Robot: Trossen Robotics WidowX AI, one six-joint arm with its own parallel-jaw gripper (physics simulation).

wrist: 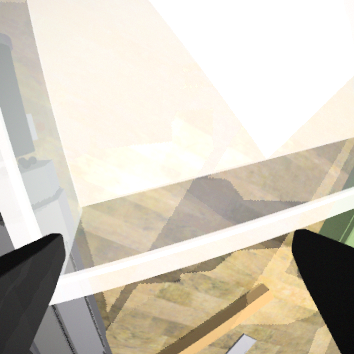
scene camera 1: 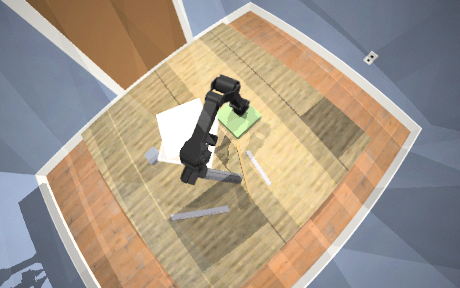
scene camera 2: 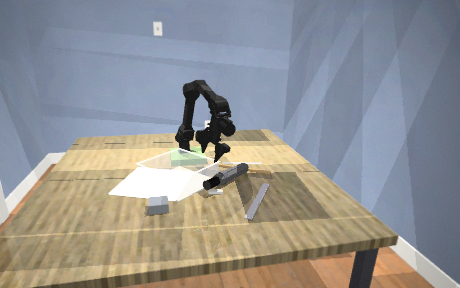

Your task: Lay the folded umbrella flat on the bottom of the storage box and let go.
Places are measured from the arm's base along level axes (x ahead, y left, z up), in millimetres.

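Where they show: gripper, between the fingertips: (wrist: 179, 243) (scene camera 2: 208, 157); arm's base, origin of its link: (scene camera 1: 240, 109).
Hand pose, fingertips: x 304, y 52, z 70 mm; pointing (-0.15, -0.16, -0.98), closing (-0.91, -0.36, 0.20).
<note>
Things, the pixels of their top centre, and the offset from my fingertips.
- folded umbrella, centre of its top: (wrist: 27, 295) (scene camera 2: 227, 169) (scene camera 1: 213, 174) 53 mm ahead, 71 mm left, 46 mm down
- storage box, centre of its top: (scene camera 2: 178, 162) (scene camera 1: 187, 137) 1 mm back, 139 mm right, 6 mm down
- thin orange stick, centre of its top: (scene camera 2: 240, 167) (scene camera 1: 244, 173) 51 mm back, 181 mm left, 91 mm down
- pale strip, centre of its top: (scene camera 1: 258, 167) 120 mm back, 219 mm left, 101 mm down
- grey block, centre of its top: (scene camera 2: 158, 200) (scene camera 1: 151, 155) 199 mm ahead, 255 mm right, 67 mm down
The folded umbrella (scene camera 1: 222, 176) (scene camera 2: 231, 175), grey with a black handle, lies outside the storage box, close along its wall. In the wrist view part of the umbrella (wrist: 47, 182) shows through the clear left wall. The storage box (scene camera 1: 175, 127) (scene camera 2: 152, 184) (wrist: 200, 245) has a white bottom and see-through walls; no umbrella shows on that bottom. My gripper (scene camera 2: 210, 156) (wrist: 179, 243) is open and empty, above the box's near rim in the wrist view, with the umbrella toward the left finger. The arm hides part of the box and the umbrella's handle in scene camera 1.
A green slab (scene camera 1: 240, 120) (scene camera 2: 182, 157) lies beside the box near the arm's base. A thin orange stick (scene camera 1: 243, 165) (wrist: 220, 320) and a pale strip (scene camera 1: 259, 168) lie past the umbrella. Another strip (scene camera 1: 200, 213) (scene camera 2: 258, 201) and a grey block (scene camera 1: 152, 156) (scene camera 2: 158, 204) are on the table.
</note>
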